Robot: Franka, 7 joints.
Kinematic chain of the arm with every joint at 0, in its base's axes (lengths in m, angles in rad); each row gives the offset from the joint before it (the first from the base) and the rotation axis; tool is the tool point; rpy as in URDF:
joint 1: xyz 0 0 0.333 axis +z
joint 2: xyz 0 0 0 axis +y
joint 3: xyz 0 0 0.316 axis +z
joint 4: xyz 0.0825 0 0 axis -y
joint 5: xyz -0.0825 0 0.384 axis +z
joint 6: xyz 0 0 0 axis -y
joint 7: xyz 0.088 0 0 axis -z
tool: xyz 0 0 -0.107 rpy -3.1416 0 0
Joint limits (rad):
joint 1: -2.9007..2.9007
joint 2: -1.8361..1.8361
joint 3: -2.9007..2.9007
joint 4: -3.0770..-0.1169
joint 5: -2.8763..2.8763
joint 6: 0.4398..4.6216
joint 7: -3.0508..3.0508
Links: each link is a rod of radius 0.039 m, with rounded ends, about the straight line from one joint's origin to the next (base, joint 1, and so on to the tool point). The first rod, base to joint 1, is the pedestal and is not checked.
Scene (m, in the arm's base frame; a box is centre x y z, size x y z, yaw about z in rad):
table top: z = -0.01
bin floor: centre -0.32 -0.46 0 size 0.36 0.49 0.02 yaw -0.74
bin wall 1: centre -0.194 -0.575 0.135 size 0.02 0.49 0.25 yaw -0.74
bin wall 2: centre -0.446 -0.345 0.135 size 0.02 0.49 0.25 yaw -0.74
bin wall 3: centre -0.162 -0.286 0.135 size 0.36 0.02 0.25 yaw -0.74
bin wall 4: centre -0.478 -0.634 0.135 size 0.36 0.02 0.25 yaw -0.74
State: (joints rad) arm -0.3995 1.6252 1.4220 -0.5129 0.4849 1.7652 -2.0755
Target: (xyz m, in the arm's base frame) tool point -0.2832 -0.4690 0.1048
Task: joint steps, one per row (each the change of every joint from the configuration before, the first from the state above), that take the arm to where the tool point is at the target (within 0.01 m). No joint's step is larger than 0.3 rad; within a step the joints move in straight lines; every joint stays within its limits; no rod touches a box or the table.
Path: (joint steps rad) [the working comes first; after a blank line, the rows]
Joints at the target: -2.0580 1.0097 -0.0756 -1.3703 0.0436 0.9967 -2.0755
Straight joint move there: touches bin wall 1.

1: -0.2371 -0.2474 -0.2902 -0.0167 -0.1202 -0.1583 0.0972
2: -0.2370 -0.2475 -0.2903 -0.0167 -0.1202 -0.1584 0.0971
3: -0.2371 -0.2474 -0.2902 -0.0167 -0.1202 -0.1583 0.0972
4: -0.2354 -0.0843 -0.1593 -0.2193 -0.0216 -0.1334 -0.0729
5: -0.2355 -0.0843 -0.1593 -0.2193 -0.0215 -0.1334 -0.0728
6: -0.2355 -0.0843 -0.1593 -0.2193 -0.0216 -0.1334 -0.0729
7: -0.2355 -0.0843 -0.1593 -0.2193 -0.0215 -0.1334 -0.0729
8: -0.0027 0.2320 0.0052 0.0350 0.0027 0.1200 0.0000
9: -0.0027 0.2320 0.0051 0.0349 0.0028 0.1201 0.0000

